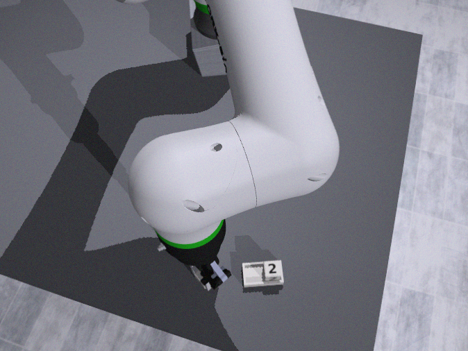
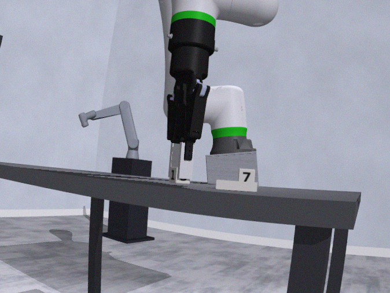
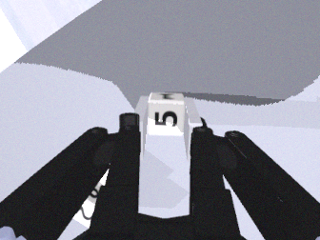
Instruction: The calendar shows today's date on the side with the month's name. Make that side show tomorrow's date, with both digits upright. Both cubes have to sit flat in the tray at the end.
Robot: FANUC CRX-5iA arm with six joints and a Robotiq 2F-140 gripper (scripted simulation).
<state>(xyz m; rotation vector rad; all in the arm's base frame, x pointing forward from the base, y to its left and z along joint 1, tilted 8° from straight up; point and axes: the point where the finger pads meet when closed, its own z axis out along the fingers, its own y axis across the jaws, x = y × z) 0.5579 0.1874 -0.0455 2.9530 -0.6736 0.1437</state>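
Right now my hand is 30 mm above the cube. Also, from my hand: tray 50 mm behind, 100 mm to the left, 40 mm below.
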